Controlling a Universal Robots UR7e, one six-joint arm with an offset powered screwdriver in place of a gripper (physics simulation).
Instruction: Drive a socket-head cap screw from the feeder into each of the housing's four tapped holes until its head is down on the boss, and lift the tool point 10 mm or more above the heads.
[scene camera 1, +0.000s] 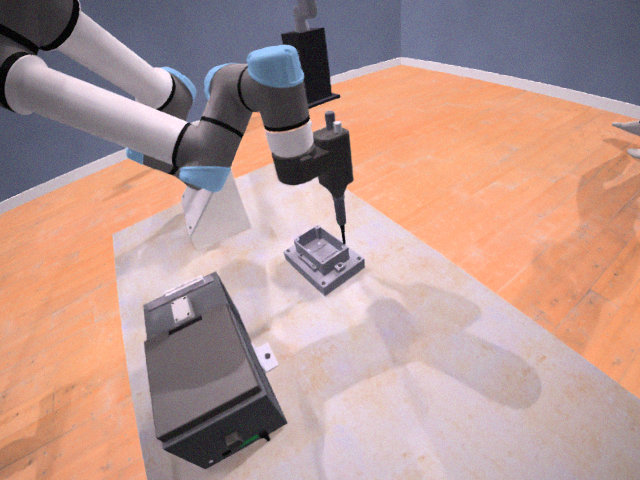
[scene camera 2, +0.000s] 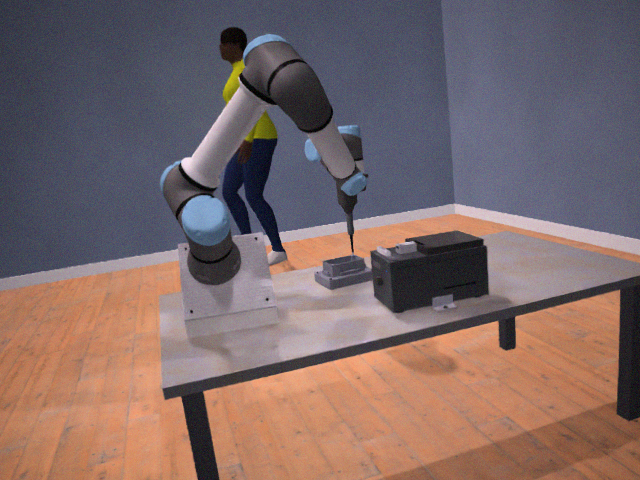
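The powered screwdriver (scene camera 1: 344, 243) (scene camera 2: 352, 252) points down, its bit tip at or just above the right-hand corner boss of the housing in scene camera 1. It has no fingers, and whether a screw is on the bit is too small to tell. The grey open-topped housing (scene camera 1: 321, 250) (scene camera 2: 343, 265) sits upright on a grey base plate (scene camera 1: 326, 287) (scene camera 2: 343, 281). Its other corners are apart from the bit; screw heads in the holes cannot be made out clearly. The dark screw feeder (scene camera 1: 201, 356) (scene camera 2: 429, 273) stands apart from the housing, with a light plate (scene camera 1: 182, 310) (scene camera 2: 406, 248) on top.
A small white bracket (scene camera 1: 266, 356) (scene camera 2: 443, 301) is beside the feeder. The arm's white slanted mount (scene camera 1: 222, 222) (scene camera 2: 232, 294) stands on the table (scene camera 1: 439, 428) (scene camera 2: 320, 335). A person in yellow (scene camera 2: 264, 126) stands behind the arm. A dark box stand (scene camera 1: 312, 67) is in the background.
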